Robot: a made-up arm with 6 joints.
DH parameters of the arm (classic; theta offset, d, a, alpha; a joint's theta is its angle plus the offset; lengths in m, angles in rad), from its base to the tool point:
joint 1: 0 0.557 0 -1.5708
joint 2: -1.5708 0 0.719 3.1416
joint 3: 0 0 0 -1.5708
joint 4: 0 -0.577 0 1.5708
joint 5: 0 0.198 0 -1.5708
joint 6: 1.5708 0 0 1.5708
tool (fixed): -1.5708 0 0 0
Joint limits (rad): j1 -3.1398..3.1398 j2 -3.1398..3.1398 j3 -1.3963..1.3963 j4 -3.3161..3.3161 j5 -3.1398..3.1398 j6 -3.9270..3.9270
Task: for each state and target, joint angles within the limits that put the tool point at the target. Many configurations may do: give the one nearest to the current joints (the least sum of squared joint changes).
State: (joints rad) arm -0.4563 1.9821 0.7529 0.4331 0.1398 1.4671
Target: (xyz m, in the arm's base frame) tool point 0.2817 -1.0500 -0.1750
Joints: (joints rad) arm -1.1579 2.0793 1.1803 0.6013 0.1398 1.4671
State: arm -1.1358 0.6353 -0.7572 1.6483 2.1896 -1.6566
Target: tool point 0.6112 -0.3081 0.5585
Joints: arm -0.5383 0.6726 -0.8229 1.8197 2.1896 -1.6566
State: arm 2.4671 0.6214 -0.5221 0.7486 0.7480 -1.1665
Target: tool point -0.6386 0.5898 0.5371
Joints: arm 2.5558 0.8412 -0.3970 0.7968 0.7480 -1.1665
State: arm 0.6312 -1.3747 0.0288 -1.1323 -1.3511 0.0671
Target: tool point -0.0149 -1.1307 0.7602
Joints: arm 1.4452 -1.8608 0.7837 -0.8752 -1.3511 0.0671
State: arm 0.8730 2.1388 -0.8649 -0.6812 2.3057 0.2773
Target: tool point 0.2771 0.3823 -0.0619
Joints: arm 1.3113 1.7098 -0.1678 -0.5410 2.3057 0.2773
